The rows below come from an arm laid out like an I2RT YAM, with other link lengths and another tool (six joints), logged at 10 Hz.
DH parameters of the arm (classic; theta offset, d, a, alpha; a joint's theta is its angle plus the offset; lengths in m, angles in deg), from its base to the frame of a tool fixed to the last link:
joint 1: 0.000 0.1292 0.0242 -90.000
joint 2: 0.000 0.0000 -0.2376 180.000
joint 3: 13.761 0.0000 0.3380 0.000
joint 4: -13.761 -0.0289 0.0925 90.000
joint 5: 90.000 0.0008 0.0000 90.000
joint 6: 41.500 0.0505 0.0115 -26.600
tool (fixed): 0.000 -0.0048 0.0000 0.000
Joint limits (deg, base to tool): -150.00..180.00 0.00..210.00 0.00..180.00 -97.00..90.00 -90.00..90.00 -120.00..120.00
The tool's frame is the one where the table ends.
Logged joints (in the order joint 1, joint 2, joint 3, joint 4, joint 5, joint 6), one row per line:
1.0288, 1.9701, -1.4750, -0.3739, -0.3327, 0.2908
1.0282, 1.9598, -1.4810, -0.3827, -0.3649, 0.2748
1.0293, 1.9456, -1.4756, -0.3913, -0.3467, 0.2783
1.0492, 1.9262, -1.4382, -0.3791, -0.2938, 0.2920
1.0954, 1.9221, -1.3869, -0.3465, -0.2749, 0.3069
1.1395, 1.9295, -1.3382, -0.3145, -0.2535, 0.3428
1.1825, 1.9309, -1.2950, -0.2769, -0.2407, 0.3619
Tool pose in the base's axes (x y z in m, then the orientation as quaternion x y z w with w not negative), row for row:
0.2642, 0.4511, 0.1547, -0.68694, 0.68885, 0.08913, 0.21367
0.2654, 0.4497, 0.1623, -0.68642, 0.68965, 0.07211, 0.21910
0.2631, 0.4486, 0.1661, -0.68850, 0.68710, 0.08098, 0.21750
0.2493, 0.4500, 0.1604, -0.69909, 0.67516, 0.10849, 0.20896
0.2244, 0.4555, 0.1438, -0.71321, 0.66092, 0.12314, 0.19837
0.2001, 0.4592, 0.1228, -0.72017, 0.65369, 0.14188, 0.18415
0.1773, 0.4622, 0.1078, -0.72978, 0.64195, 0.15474, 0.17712
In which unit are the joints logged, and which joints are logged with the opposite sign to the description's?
The joints are logged in radians. Opposite sign: joint 3, joint 5.
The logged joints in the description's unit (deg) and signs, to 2 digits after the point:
58.95, 112.88, 84.51, -21.42, 19.06, 16.66
58.91, 112.29, 84.86, -21.93, 20.91, 15.74
58.97, 111.47, 84.55, -22.42, 19.86, 15.95
60.11, 110.36, 82.40, -21.72, 16.83, 16.73
62.76, 110.13, 79.46, -19.85, 15.75, 17.58
65.29, 110.55, 76.67, -18.02, 14.52, 19.64
67.75, 110.63, 74.20, -15.87, 13.79, 20.74

